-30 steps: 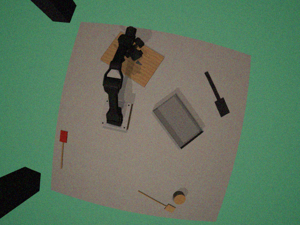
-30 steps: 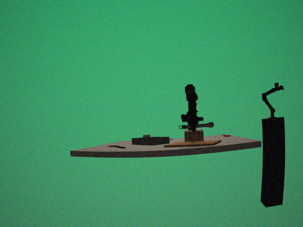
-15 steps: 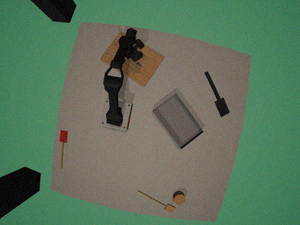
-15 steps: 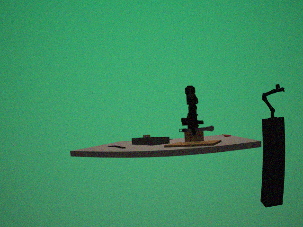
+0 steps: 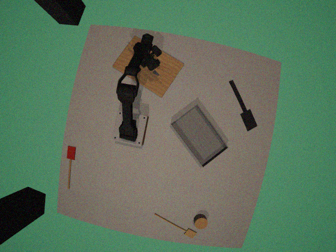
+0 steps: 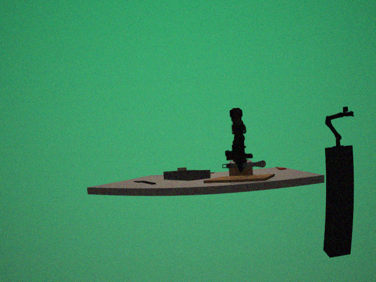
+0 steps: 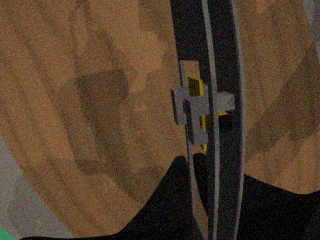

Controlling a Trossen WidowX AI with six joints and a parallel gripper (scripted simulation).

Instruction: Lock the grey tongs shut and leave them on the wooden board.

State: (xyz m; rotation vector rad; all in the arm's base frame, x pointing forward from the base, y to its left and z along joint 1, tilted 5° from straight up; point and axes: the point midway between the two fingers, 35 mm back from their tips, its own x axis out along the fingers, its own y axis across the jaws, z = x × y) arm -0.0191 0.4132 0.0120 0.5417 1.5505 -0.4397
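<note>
My gripper tip is now 4 cm above the wooden board. From my gripper tip the other things lie so: roasting tin: 39 cm ahead, 33 cm to the right, 2 cm below; black spatula: 62 cm ahead, 11 cm to the right, 4 cm below; yellow mark: 3 cm ahead, 2 cm to the right, 4 cm above.
</note>
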